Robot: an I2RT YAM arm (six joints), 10 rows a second.
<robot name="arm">
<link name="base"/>
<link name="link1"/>
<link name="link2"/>
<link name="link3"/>
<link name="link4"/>
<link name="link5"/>
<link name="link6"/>
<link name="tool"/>
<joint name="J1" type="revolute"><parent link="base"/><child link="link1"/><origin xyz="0 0 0.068" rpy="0 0 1.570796"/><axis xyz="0 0 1"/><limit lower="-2.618" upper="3.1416"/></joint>
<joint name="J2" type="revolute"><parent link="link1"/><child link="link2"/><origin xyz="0.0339 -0.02 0.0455" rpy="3.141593 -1.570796 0"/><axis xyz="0 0 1"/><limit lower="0" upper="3.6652"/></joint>
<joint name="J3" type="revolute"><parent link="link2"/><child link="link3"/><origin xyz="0 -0.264 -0.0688" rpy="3.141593 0 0"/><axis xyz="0 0 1"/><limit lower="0" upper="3.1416"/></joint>
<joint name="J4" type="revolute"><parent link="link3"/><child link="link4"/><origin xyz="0.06 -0.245 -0.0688" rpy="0 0 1.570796"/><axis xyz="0 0 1"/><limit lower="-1.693" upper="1.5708"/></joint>
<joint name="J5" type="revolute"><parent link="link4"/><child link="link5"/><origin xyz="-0.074 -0.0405 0.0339" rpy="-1.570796 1.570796 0"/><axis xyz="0 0 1"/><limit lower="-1.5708" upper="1.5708"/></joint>
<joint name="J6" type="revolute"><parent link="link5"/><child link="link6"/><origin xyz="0 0.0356 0.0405" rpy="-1.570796 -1.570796 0"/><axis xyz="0 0 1"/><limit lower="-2.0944" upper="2.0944"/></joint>
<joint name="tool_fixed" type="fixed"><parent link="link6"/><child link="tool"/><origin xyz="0 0 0"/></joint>
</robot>
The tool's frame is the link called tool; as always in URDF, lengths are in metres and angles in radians.
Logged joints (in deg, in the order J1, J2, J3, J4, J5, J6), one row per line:
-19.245 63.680 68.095 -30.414 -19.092 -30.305
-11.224 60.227 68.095 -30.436 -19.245 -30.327
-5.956 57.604 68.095 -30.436 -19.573 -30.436
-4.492 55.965 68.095 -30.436 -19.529 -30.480
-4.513 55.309 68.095 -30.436 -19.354 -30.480
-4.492 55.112 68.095 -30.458 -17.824 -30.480
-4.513 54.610 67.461 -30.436 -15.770 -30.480
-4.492 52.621 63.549 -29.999 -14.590 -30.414
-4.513 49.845 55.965 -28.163 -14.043 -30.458
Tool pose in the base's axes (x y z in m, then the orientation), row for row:
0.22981 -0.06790 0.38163 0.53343 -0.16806 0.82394 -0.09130
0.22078 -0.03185 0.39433 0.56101 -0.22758 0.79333 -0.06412
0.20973 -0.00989 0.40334 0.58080 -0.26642 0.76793 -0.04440
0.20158 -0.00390 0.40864 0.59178 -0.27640 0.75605 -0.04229
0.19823 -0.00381 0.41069 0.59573 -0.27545 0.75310 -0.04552
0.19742 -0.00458 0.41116 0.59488 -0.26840 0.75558 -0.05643
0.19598 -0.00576 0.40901 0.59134 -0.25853 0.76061 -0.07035
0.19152 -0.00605 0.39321 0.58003 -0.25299 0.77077 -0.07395
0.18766 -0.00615 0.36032 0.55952 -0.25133 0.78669 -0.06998
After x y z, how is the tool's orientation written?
As a quaternion, w x y z.
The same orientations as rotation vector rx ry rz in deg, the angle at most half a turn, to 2 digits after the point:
-22.95 112.53 -12.47
-30.72 107.09 -8.66
-35.67 102.81 -5.94
-36.84 100.76 -5.64
-36.65 100.21 -6.06
-35.73 100.57 -7.51
-34.46 101.39 -9.38
-33.88 103.23 -9.90
-33.95 106.26 -9.45

